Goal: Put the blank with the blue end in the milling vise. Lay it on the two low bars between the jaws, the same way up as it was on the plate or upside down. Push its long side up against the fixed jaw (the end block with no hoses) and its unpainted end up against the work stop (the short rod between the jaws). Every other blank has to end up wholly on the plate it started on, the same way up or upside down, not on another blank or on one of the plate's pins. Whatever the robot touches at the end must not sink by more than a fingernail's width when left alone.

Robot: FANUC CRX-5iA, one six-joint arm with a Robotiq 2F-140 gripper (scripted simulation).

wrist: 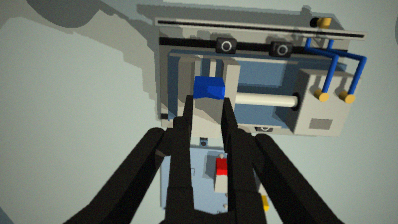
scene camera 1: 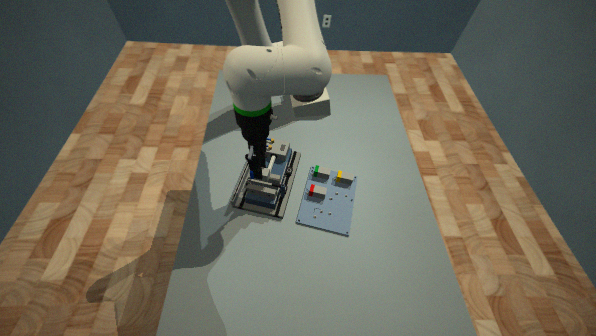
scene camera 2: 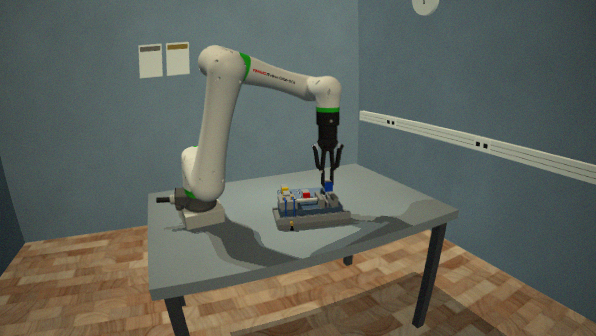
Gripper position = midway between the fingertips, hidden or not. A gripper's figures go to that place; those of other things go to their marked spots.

Labels:
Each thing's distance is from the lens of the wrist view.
gripper [wrist: 207, 107]: 23 cm
pin plate [wrist: 203, 159]: 44 cm
hose block [wrist: 308, 81]: 30 cm
The marked spots on the hose block and the pin plate are 25 cm apart.

